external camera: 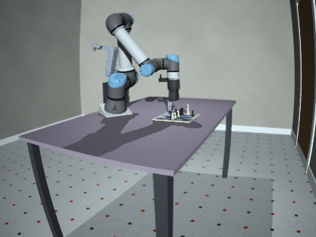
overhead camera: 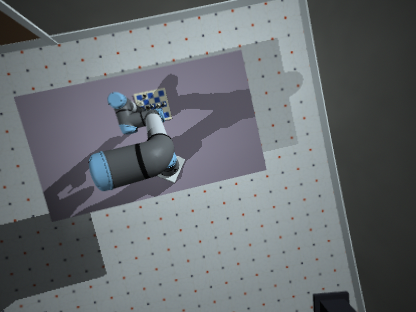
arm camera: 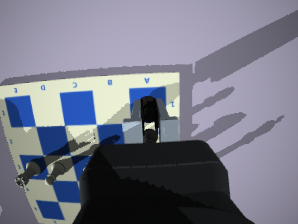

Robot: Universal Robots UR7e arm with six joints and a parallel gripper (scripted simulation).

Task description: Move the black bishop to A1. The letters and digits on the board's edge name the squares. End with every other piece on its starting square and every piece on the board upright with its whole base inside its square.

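My hand is 90 mm short of the chessboard, 60 mm to the left of it and 40 mm above it. Round my hand: tall white piece: 110 mm ahead, 20 mm to the left.
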